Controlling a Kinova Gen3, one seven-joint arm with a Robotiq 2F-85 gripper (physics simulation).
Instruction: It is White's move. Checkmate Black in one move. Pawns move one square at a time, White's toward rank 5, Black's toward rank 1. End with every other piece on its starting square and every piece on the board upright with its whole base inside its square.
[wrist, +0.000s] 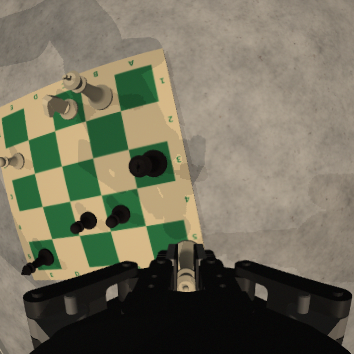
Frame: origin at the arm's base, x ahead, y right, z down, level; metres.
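Seen in the pictures: gripper, fingertip midpoint: (185, 255).
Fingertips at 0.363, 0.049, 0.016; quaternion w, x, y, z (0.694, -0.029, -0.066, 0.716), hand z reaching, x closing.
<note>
Pixels of each thing's top centre, then the offset from my fingertips to it, as dx, dy, dz. "spot": a spot on its surface instead. Level surfaces: height alone.
- tall white piece, middle of its top: (184, 290) -0.007, +0.001, -0.034
- black king, middle of its top: (134, 166) +0.070, -0.029, -0.017
- white king, middle of its top: (64, 75) +0.138, -0.079, -0.017
- white knight, middle of its top: (43, 101) +0.130, -0.116, +0.007
- white pawn, surface spot: (17, 160) spot: +0.082, -0.183, +0.040
- black pawn, middle of its top: (108, 223) +0.022, -0.065, +0.015
- black bishop, middle of its top: (20, 273) -0.032, -0.167, +0.003
- cream board, middle of its top: (80, 180) +0.057, -0.106, +0.047
- grey stone-like table, its level: dz +0.053
My gripper (185, 255) is shut on a tall white piece (186, 277) with a round, ringed head, which looks like the queen. It shows over the A5 corner; its base and height above the board are hard to judge. The black king (152, 163) stands on A3. The white king (102, 97) is on B1 and the white knight (67, 107) on C1. A white pawn (17, 160) is on E2. One black pawn (120, 214) stands on B4, another (88, 220) on C4. A black bishop (45, 257) is on E5. These pieces look upright.
The green and cream board (165, 112) lies at an angle, with rank 1 far and rank 5 near my fingers. File A is at its right edge. The grey stone-like table (270, 125) extends right of it. My gripper hides part of rank 5.
</note>
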